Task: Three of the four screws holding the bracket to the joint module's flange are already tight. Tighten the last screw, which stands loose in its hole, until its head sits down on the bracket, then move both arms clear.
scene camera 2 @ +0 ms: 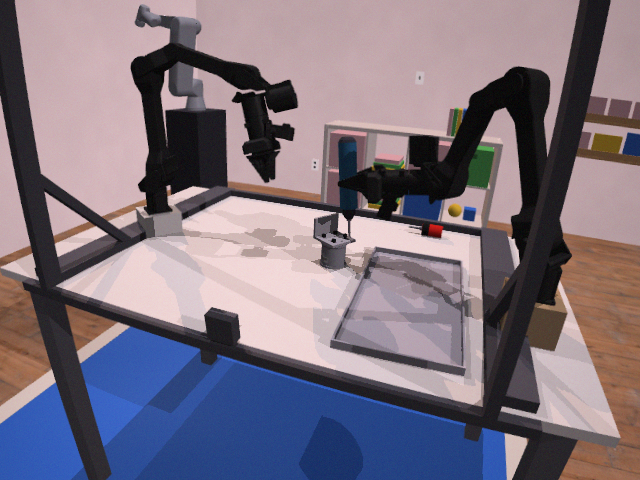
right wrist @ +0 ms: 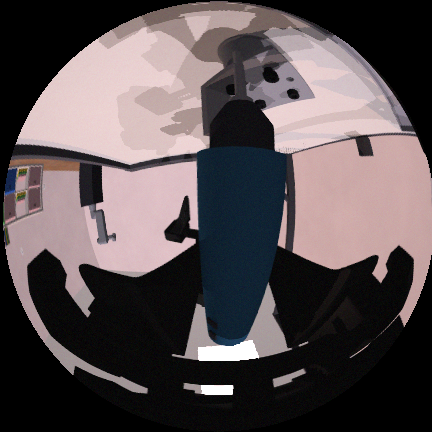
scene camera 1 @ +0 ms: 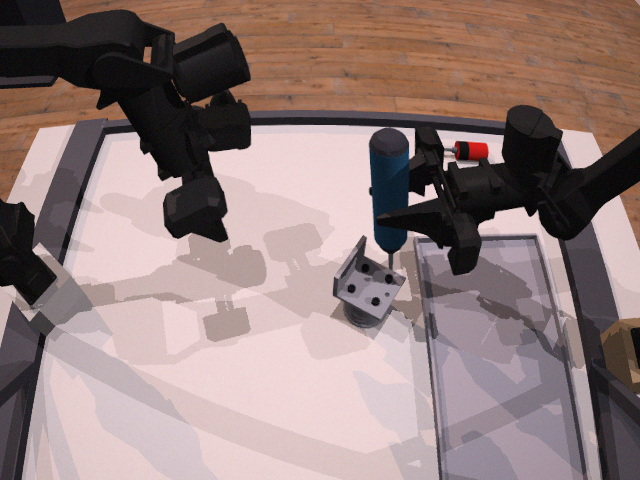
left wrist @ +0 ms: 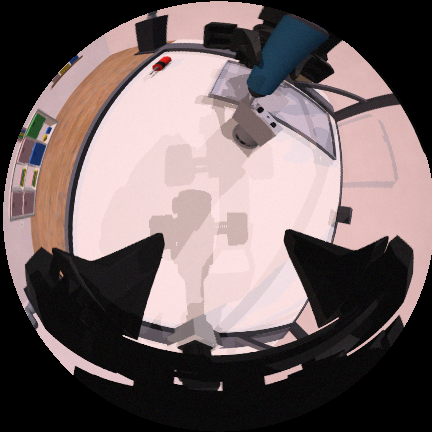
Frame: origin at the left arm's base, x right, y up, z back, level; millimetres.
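Seen in the pictures: left gripper, fingertip midpoint: (scene camera 2: pixel 270 181) (left wrist: pixel 225 237); right gripper, fingertip midpoint: (scene camera 2: pixel 339 182) (right wrist: pixel 233 246) (scene camera 1: pixel 372 206) (left wrist: pixel 276 69); left arm's base, link origin: (scene camera 2: pixel 158 209) (scene camera 1: pixel 34 280) (left wrist: pixel 194 347).
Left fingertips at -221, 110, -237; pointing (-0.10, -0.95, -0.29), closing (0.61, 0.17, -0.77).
Offsets run from my left fingertips to a thing's top centre, as dx, dy, dz. "*": to the spot under its first point.
The grey bracket (scene camera 1: pixel 363 287) (scene camera 2: pixel 324 227) (left wrist: pixel 251 118) sits on the round joint module {-74, -103, -173} (scene camera 1: pixel 361 317) (scene camera 2: pixel 333 256) (left wrist: pixel 245 139). Dark screw heads show on its plate; the one nearest the driver bit, a screw head {* -92, -93, -189} (scene camera 1: pixel 388 278) (right wrist: pixel 270 75), looks largest in the right wrist view. My right gripper (scene camera 1: pixel 375 205) (scene camera 2: pixel 347 182) is shut on the blue driver {-112, +127, -166} (scene camera 1: pixel 390 175) (scene camera 2: pixel 347 160) (left wrist: pixel 282 55) (right wrist: pixel 242 200), upright, bit down beside the bracket's back corner. Contact between bit and screw cannot be told. My left gripper (scene camera 1: pixel 217 233) (scene camera 2: pixel 269 178) (left wrist: pixel 225 237) is open and empty, raised left of the bracket.
A shallow grey tray {-109, -151, -389} (scene camera 1: pixel 431 330) (scene camera 2: pixel 398 358) lies right of the joint module. A red and black tool {-421, -133, -157} (scene camera 1: pixel 471 150) (scene camera 2: pixel 432 230) (left wrist: pixel 161 63) lies near the back right edge. Dark frame rails border the table, and a small dark box {+270, -110, -326} (scene camera 2: pixel 222 326) is on the front rail.
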